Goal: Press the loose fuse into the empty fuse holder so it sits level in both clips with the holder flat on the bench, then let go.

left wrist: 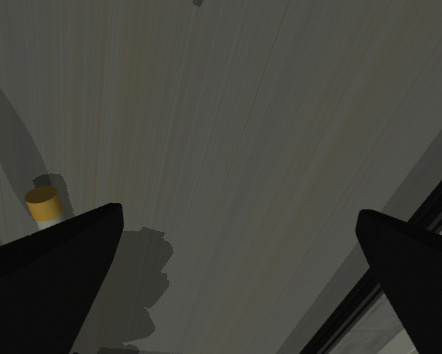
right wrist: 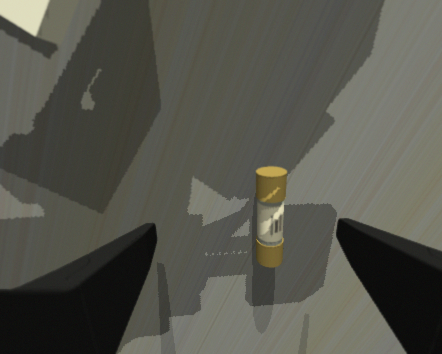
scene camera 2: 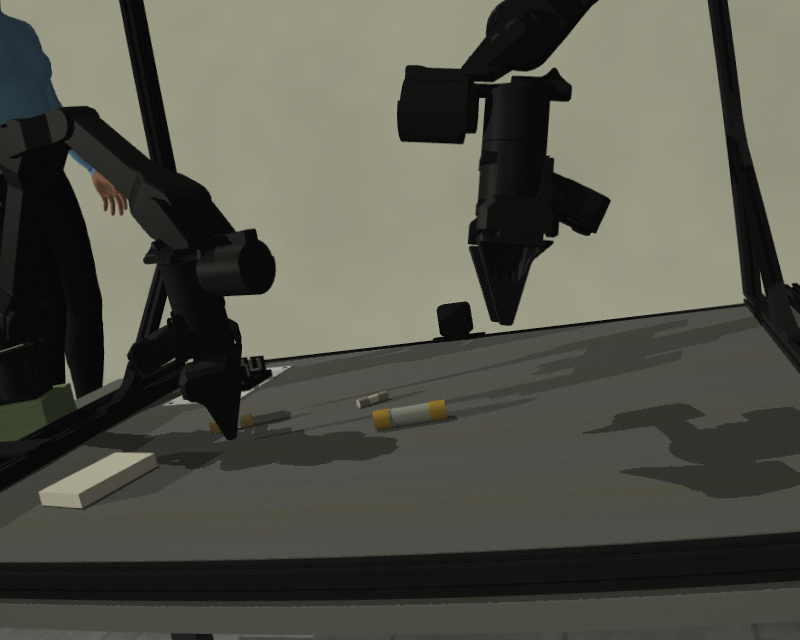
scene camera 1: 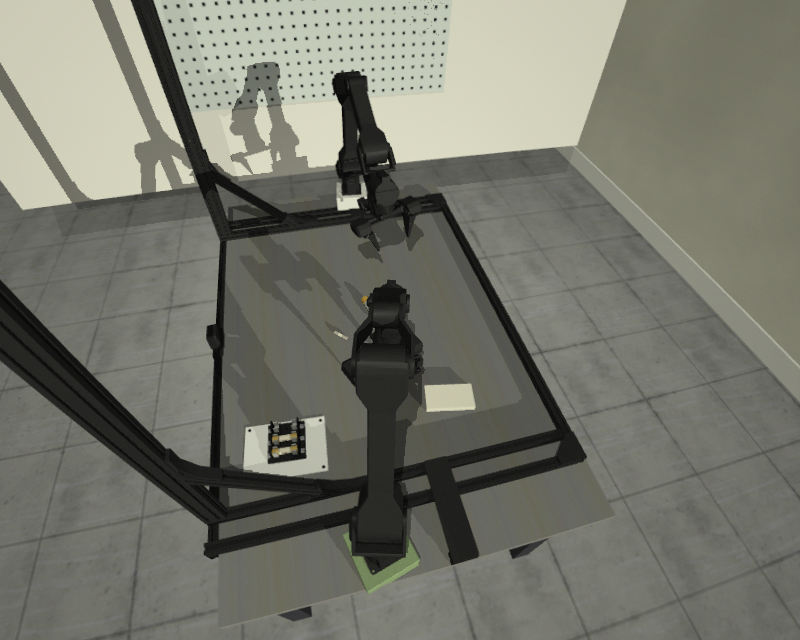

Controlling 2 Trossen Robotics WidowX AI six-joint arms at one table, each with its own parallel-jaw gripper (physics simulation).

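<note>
The black fuse holder sits on a white plate; two bays show orange-capped fuses, and the upper bay appears empty. A fuse with orange caps lies on the table below my right gripper, which is open with the fuse between its spread fingers in the right wrist view, nearer one finger. My left gripper is open and empty, high above the table. A larger orange-capped fuse lies on the table. The right gripper's fingers are hidden in scene camera 1.
A small pale fuse lies behind the larger fuse in scene camera 2. A cream block lies beside the right arm. A small black box sits on the frame edge. A person stands at the left in scene camera 2.
</note>
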